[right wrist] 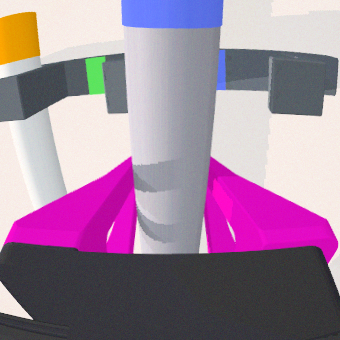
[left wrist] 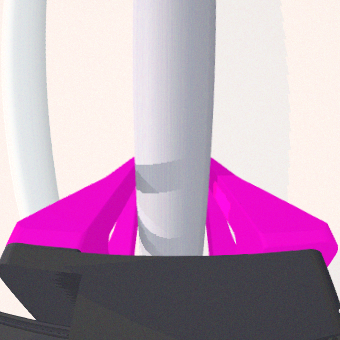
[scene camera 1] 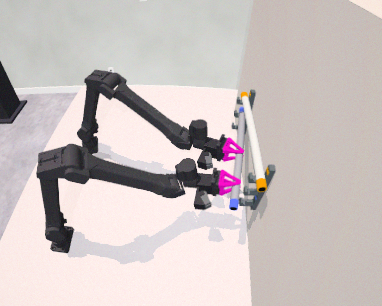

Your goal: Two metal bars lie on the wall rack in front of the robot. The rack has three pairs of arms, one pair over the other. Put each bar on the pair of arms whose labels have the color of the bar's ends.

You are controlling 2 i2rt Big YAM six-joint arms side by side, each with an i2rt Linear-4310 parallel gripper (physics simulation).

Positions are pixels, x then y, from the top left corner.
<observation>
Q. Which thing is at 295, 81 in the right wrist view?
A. A rack arm.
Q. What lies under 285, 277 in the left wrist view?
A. The left gripper.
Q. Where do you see an orange-ended white bar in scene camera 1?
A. At 257, 160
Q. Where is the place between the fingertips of the right gripper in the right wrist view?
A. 169, 166
</observation>
